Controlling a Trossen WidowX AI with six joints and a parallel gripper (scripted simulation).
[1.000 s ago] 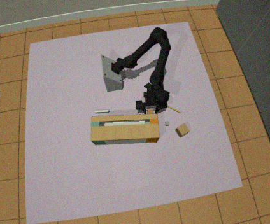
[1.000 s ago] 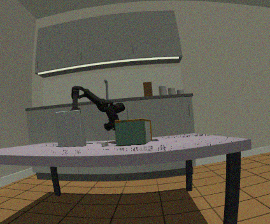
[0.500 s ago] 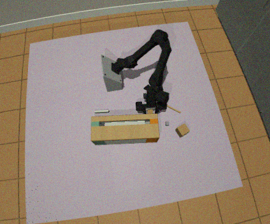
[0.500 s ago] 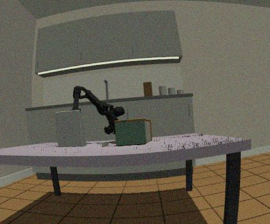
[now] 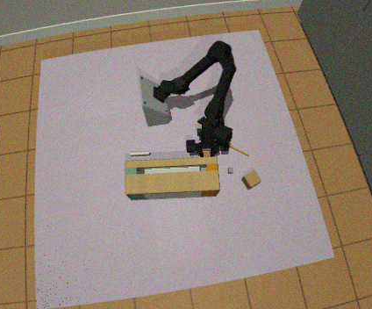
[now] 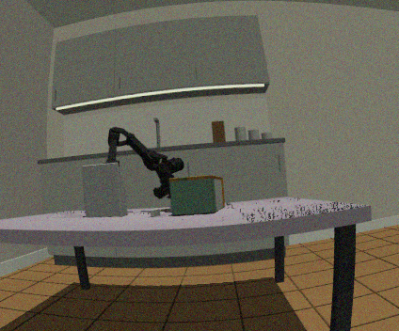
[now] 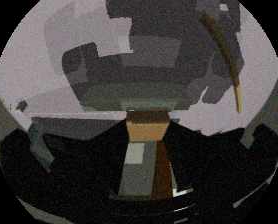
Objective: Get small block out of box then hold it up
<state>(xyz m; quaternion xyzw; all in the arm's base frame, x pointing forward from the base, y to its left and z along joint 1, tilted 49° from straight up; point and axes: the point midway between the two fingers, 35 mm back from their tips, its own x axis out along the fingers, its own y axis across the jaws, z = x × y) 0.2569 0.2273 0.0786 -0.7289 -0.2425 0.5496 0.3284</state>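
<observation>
The grey piece is 60 mm ahead of my gripper tip and 110 mm to the left of it. Round my gripper tip: thin wooden stick: 60 mm behind, 120 mm to the left, 10 mm below; tan block: 10 mm behind, 10 mm above; box: 70 mm ahead, 160 mm to the right, 50 mm above.
</observation>
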